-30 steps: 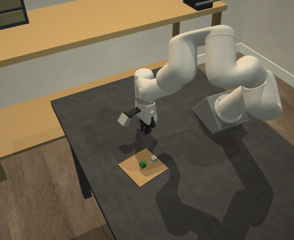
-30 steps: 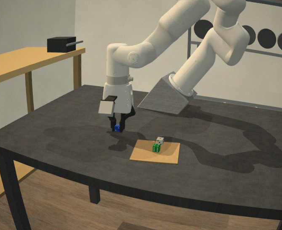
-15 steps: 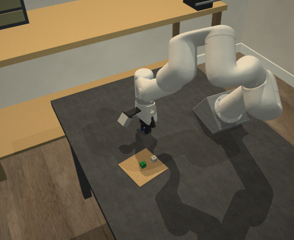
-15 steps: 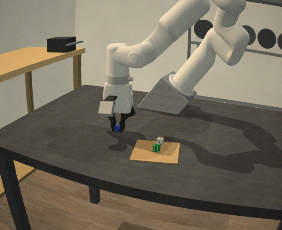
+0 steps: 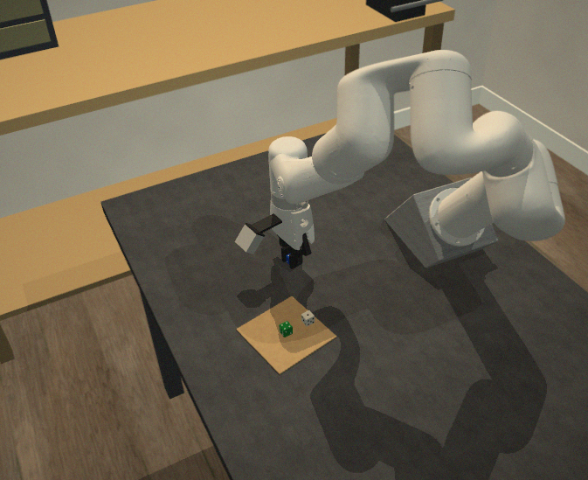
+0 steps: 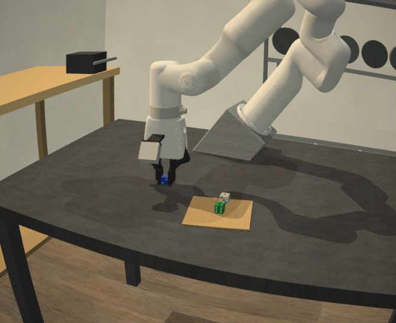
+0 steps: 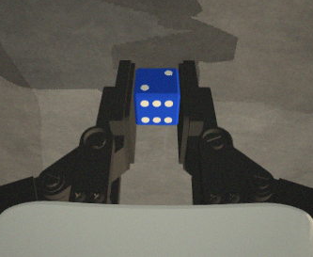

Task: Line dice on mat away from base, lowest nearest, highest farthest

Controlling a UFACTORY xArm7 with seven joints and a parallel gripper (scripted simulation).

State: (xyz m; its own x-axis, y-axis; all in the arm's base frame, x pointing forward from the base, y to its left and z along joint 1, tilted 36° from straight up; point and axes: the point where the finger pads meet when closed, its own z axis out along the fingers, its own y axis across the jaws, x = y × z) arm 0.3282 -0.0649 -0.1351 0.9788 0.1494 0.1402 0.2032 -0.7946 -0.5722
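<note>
Right now my hand is 180 mm to the right of the green die, 100 mm short of it and 10 mm above it. Also, from my hand: white die: 170 mm to the left, 50 mm ahead, 10 mm below; tan square mat: 180 mm to the left, 100 mm ahead, 20 mm below; blue die: 10 mm below.
</note>
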